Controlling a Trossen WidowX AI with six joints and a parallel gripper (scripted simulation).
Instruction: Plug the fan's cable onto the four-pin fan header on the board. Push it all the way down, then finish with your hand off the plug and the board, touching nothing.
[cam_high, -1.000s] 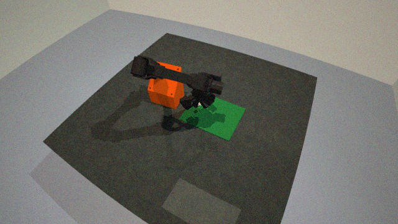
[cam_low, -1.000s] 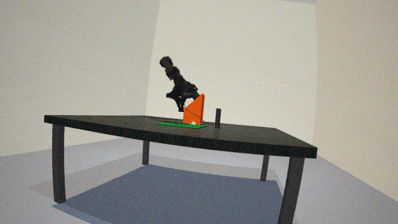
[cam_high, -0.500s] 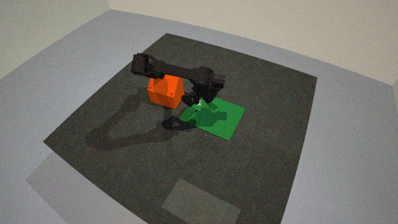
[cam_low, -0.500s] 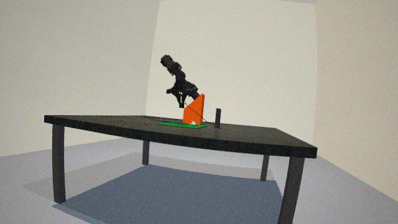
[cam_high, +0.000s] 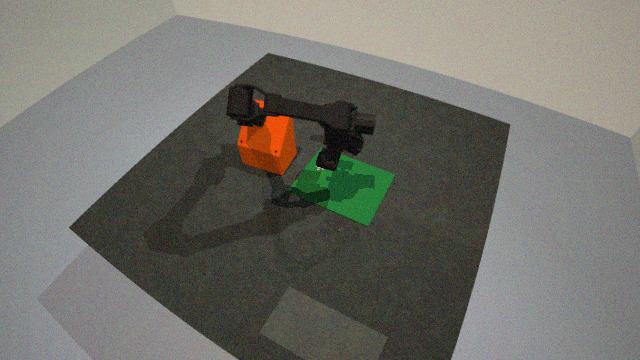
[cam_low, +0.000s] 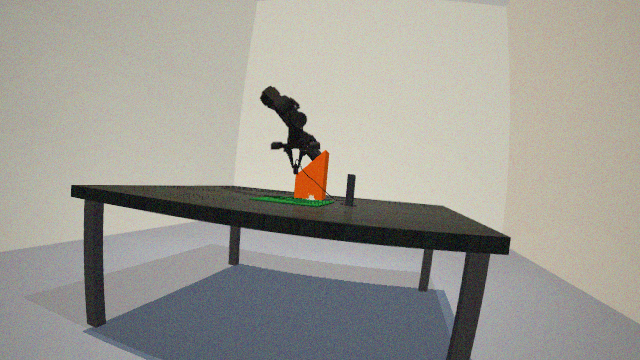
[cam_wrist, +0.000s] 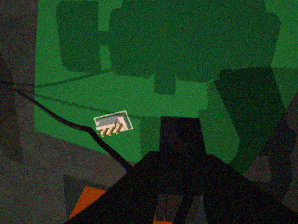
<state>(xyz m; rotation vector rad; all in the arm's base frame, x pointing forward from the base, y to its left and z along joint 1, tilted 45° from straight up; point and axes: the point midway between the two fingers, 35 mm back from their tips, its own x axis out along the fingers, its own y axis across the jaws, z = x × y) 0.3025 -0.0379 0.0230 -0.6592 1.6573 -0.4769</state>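
The green board lies 40 mm ahead of my gripper tip, 20 mm to the left of it and 140 mm below it. The rest, counted from my gripper tip: dark fan plug (10 mm behind, 10 mm below); then dark square fan (60 mm behind, 210 mm to the left, 60 mm below).
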